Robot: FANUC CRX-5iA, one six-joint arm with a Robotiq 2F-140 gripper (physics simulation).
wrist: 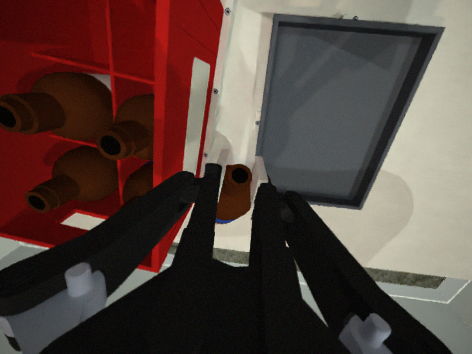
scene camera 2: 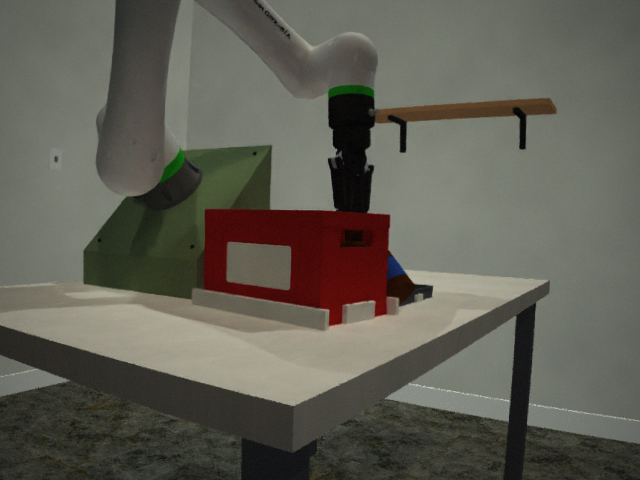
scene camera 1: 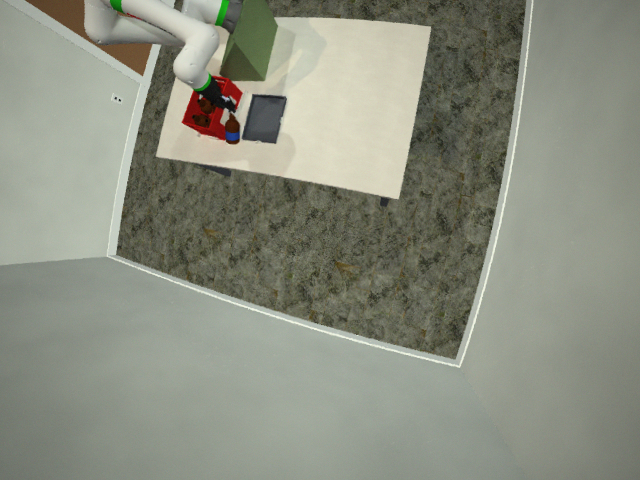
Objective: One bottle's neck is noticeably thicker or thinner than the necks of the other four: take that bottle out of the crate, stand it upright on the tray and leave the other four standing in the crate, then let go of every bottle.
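Observation:
My gripper is shut on the neck of a brown bottle with a blue label. The bottle hangs tilted, neck up towards the fingers, in the gap between the red crate and the dark grey tray. In the wrist view, four brown bottles stand in the crate: one upper left, one upper right, one lower left, one partly hidden. In scene camera 2 the crate hides the held bottle's neck.
A green sloped block stands behind the crate. Low pale strips border the crate's foot. The table extends beyond the tray. A wooden shelf is on the wall.

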